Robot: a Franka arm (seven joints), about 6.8 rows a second.
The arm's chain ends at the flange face. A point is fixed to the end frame.
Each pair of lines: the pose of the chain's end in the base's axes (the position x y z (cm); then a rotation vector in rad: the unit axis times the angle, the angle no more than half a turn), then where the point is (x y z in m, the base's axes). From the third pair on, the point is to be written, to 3 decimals.
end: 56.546 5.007 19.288 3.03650 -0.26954 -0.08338
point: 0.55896 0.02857 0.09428
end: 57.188 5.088 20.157 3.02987 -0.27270 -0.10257
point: 0.56404 0.02894 0.10317
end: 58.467 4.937 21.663 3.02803 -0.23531 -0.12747
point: 0.576 0.027 0.118
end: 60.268 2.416 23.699 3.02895 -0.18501 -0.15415
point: 0.592 0.002 0.139
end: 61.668 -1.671 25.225 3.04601 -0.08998 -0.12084
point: 0.610 -0.038 0.154
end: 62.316 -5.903 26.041 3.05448 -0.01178 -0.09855
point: 0.619 -0.080 0.162
